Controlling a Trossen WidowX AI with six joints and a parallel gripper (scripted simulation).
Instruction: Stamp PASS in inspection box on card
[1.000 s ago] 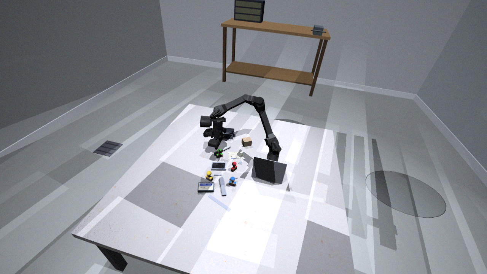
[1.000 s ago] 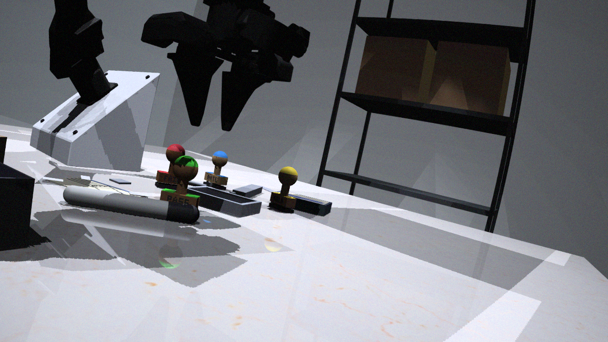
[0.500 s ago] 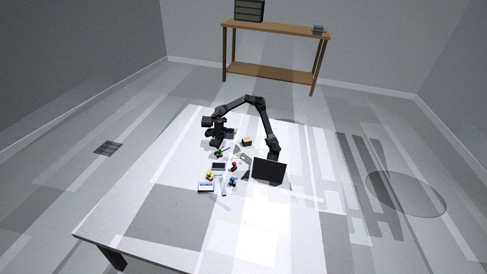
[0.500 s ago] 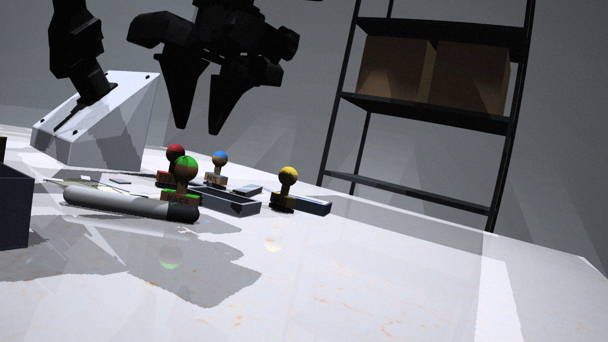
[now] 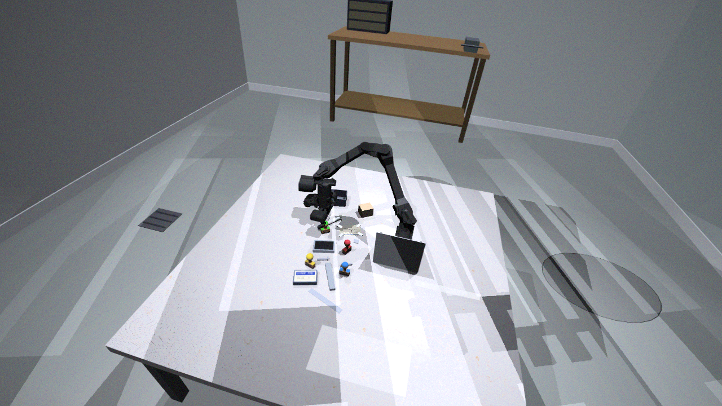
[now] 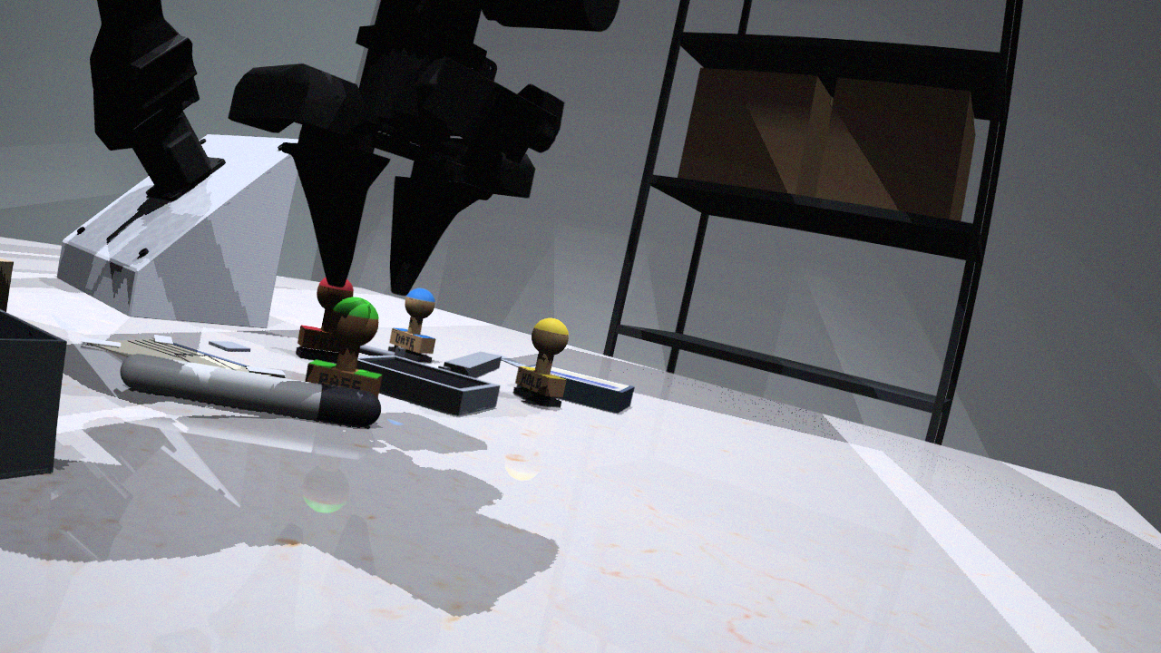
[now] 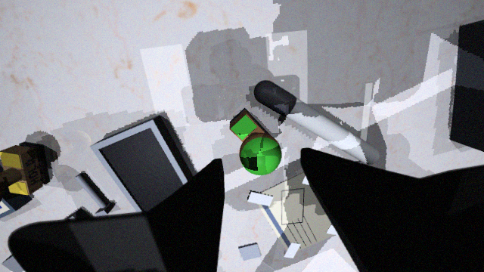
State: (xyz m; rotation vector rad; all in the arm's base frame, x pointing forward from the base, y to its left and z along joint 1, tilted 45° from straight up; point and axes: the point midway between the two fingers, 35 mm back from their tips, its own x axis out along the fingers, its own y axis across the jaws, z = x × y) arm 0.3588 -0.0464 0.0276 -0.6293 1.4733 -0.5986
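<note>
Right now my gripper tip is 5 cm above the green stamp. Also, from my gripper tip: cream card 11 cm behind, 5 cm to the right, 7 cm below; then red stamp 13 cm behind, 8 cm to the left, 5 cm below; then ink pad 3 cm behind, 9 cm to the left, 6 cm below.
</note>
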